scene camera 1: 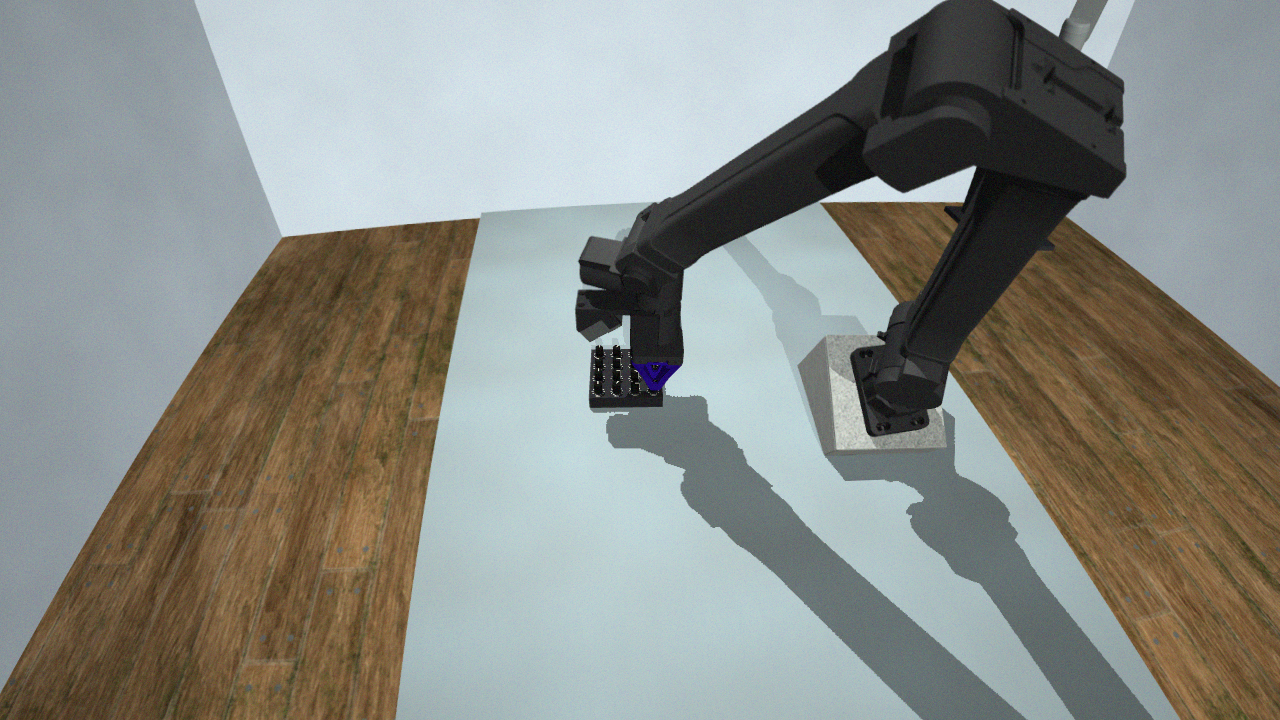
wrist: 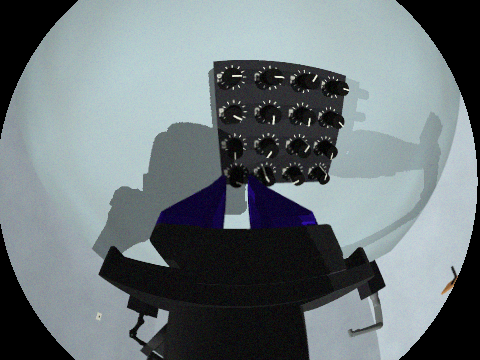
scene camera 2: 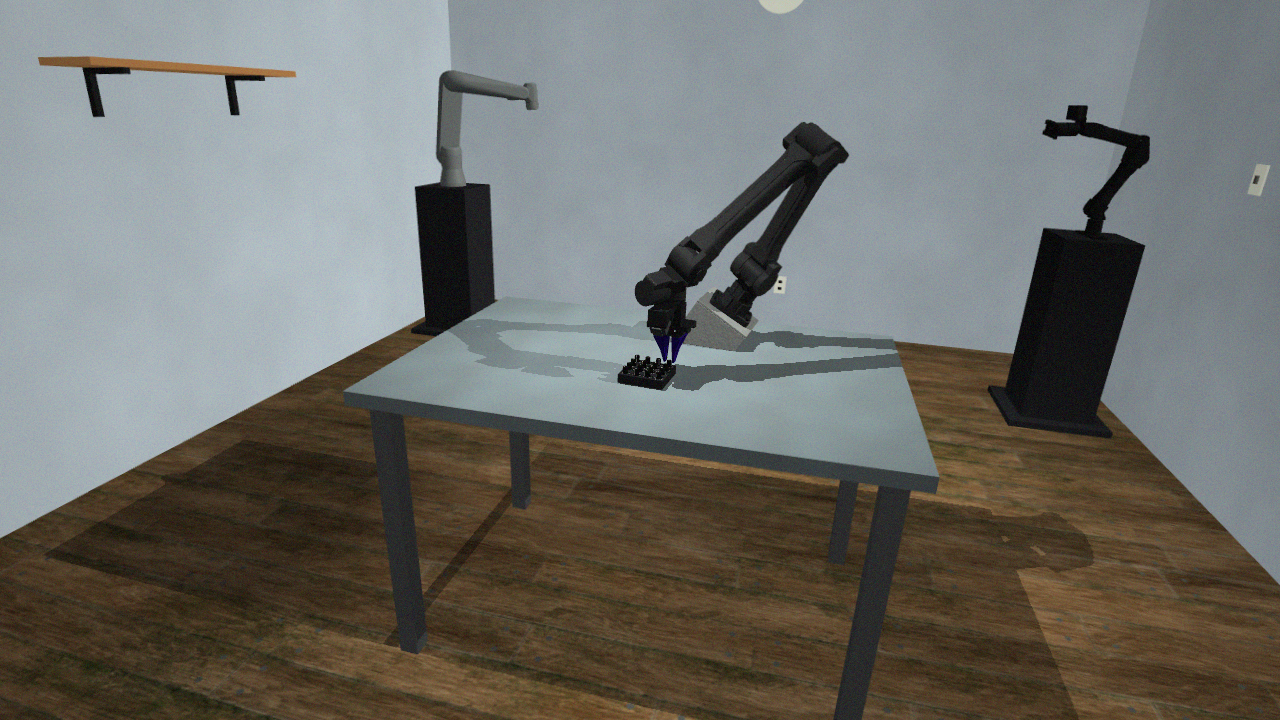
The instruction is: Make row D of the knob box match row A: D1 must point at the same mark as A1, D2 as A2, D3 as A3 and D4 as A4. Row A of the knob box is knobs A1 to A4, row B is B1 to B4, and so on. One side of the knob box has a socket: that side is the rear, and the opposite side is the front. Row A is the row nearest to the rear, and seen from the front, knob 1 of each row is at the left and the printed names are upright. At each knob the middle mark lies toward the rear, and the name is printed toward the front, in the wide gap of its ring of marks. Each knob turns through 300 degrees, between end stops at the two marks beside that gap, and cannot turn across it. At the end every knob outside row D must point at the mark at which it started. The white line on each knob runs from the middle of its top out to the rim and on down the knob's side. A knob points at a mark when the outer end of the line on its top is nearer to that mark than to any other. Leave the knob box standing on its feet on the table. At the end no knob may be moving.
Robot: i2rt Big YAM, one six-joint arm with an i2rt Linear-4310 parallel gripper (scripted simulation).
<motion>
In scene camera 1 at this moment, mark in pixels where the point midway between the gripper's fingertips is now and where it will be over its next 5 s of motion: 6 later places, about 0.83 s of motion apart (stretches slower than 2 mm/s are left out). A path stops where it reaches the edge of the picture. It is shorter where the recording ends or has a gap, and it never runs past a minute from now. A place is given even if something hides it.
The gripper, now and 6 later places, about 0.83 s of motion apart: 654, 384; 657, 369; 656, 366; 656, 361; 656, 357; 654, 365; 653, 376
</motion>
